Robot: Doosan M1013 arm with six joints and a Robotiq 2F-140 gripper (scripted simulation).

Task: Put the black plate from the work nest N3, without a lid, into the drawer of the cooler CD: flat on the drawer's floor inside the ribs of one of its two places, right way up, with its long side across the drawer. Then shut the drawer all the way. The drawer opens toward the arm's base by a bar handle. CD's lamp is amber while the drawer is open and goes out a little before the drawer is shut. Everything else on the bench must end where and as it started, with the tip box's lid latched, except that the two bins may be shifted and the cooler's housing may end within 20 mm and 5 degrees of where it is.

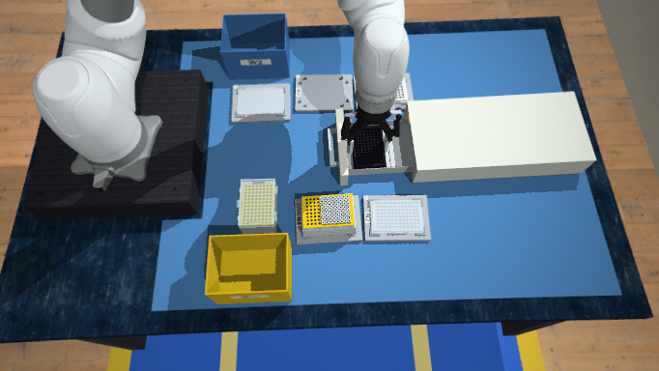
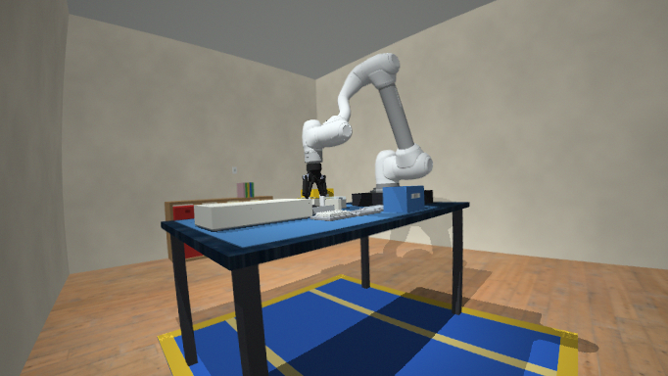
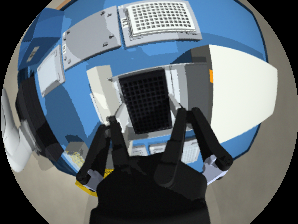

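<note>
Now: the drawer 3 cm ahead of my hand, 1 cm to the left of it and 2 cm below it. Round my hand: grey work nest (14 cm behind, 17 cm to the left, 4 cm below); white plate (3 cm ahead, 19 cm to the left, 3 cm below); black plate (2 cm below).
</note>
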